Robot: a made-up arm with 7 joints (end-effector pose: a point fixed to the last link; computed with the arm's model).
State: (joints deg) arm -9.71 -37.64 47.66 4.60 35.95 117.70 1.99
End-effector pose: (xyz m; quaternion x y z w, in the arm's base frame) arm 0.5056 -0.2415 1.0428 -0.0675 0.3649 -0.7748 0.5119
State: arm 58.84 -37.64 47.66 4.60 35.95 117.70 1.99
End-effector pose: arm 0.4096 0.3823 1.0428 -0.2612 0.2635 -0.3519 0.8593
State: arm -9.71 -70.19 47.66 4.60 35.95 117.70 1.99
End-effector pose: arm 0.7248 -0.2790 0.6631 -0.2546 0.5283 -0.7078 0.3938
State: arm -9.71 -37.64 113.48 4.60 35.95 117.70 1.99
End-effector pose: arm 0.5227 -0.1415 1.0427 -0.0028 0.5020 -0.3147 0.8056
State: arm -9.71 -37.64 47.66 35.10 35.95 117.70 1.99
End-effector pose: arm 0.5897 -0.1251 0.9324 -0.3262 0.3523 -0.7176 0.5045
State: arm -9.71 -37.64 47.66 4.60 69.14 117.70 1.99
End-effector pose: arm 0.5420 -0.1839 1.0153 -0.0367 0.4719 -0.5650 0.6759
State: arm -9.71 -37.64 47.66 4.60 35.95 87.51 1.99
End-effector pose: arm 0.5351 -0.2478 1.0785 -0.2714 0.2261 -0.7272 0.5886
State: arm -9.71 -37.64 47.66 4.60 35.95 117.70 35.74
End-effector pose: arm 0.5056 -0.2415 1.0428 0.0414 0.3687 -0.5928 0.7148
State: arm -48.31 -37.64 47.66 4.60 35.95 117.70 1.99
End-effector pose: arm 0.2445 -0.5041 1.0428 0.0569 0.3667 -0.9004 0.2271
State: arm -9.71 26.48 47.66 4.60 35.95 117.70 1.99
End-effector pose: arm -0.3000 -0.1036 1.2061 0.3024 -0.0280 -0.7246 0.6187
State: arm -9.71 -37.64 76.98 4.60 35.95 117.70 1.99
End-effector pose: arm 0.5247 -0.1992 1.0337 -0.0402 0.4442 -0.5931 0.6703
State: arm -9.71 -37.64 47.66 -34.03 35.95 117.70 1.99
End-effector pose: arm 0.3211 -0.3714 1.0728 0.2647 0.3440 -0.7687 0.4698
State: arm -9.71 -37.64 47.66 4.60 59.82 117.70 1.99
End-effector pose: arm 0.5343 -0.2026 1.0206 -0.0458 0.4455 -0.6295 0.6350
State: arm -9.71 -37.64 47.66 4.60 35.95 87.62 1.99
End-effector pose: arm 0.5350 -0.2478 1.0784 -0.2707 0.2266 -0.7275 0.5884
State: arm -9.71 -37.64 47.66 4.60 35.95 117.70 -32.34
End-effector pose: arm 0.5056 -0.2415 1.0428 -0.1721 0.3287 -0.8913 0.2604
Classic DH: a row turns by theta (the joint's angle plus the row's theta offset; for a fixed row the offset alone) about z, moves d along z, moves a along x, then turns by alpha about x. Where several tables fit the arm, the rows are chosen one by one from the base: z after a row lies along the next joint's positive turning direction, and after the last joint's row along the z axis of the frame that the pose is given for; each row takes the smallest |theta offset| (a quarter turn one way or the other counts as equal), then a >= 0, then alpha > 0; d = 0 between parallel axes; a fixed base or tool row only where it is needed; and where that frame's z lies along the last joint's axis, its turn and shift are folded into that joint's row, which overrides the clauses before.
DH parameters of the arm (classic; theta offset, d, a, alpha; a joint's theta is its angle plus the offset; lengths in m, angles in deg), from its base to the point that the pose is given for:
joint 1: 0 0.472 0 90
joint 2: 0 0.102 0 -90
joint 3: 0 0.437 0.013 -90
joint 4: 0 0.036 -0.014 90
joint 5: 0 0.374 0 90
joint 6: 90 0.097 0.089 90
joint 7: 0 0.012 0 0

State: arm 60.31 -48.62 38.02 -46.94 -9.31 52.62 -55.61
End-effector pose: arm 0.4833 0.1033 1.1095 -0.3337 -0.1914 -0.8893 0.2473
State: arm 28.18 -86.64 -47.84 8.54 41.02 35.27 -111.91
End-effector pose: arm 0.8809 0.2243 0.5055 0.3584 0.8880 0.1602 0.2394
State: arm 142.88 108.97 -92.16 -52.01 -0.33 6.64 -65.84
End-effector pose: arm 0.3676 -0.6049 0.1957 -0.7660 0.2532 -0.5729 0.1449
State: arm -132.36 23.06 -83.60 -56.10 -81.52 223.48 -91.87
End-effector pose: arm 0.3142 0.0674 0.9260 -0.0557 -0.7506 0.2915 0.5903
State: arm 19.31 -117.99 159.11 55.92 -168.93 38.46 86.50
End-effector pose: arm 0.7818 0.1760 0.5220 -0.7784 0.3377 -0.3132 0.4266
